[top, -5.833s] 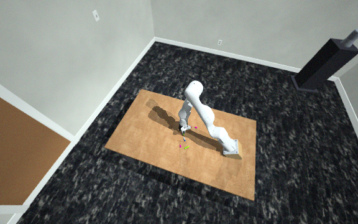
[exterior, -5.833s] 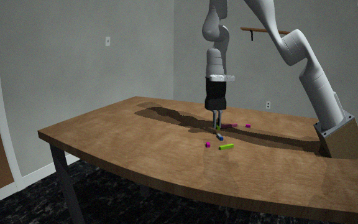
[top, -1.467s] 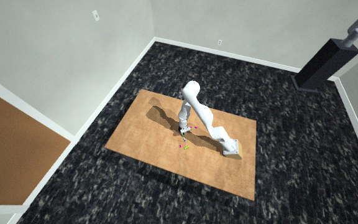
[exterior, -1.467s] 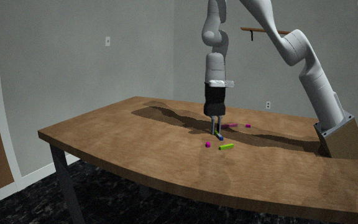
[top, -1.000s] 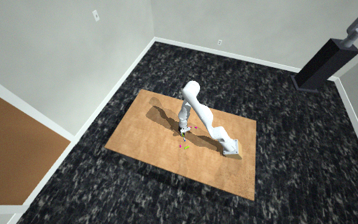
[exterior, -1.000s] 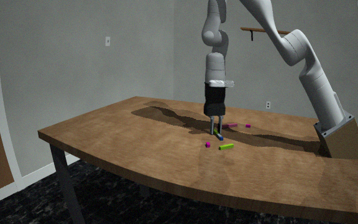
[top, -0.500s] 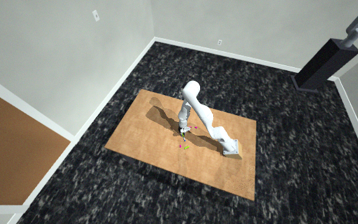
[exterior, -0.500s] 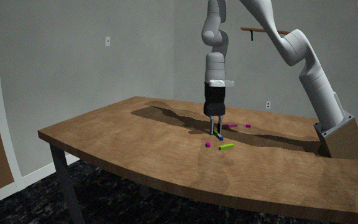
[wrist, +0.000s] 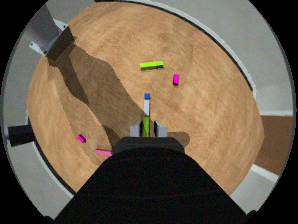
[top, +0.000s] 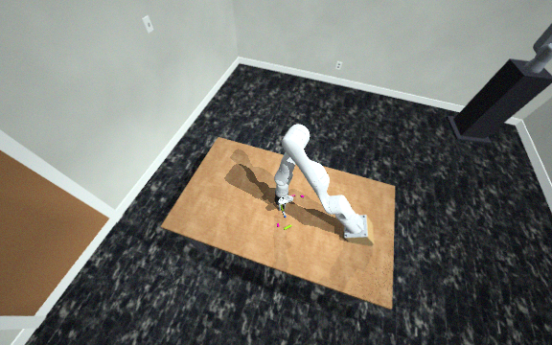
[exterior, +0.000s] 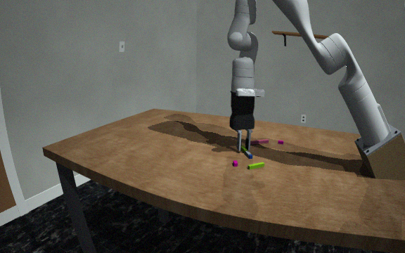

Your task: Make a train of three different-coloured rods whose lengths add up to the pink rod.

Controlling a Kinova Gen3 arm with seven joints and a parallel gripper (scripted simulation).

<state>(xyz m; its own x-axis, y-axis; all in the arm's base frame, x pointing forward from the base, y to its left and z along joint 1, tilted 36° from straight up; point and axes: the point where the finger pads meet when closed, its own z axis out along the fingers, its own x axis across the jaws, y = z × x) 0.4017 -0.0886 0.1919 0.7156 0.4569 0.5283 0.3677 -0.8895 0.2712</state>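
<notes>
My hand is 2 cm past the grey rod, 3 cm to the right of it and 2 cm above it. From my hand the other things lie so: blue rod 3 cm behind, 5 cm to the left, 2 cm below; pink rod 4 cm behind, 9 cm to the right, 2 cm below.
</notes>
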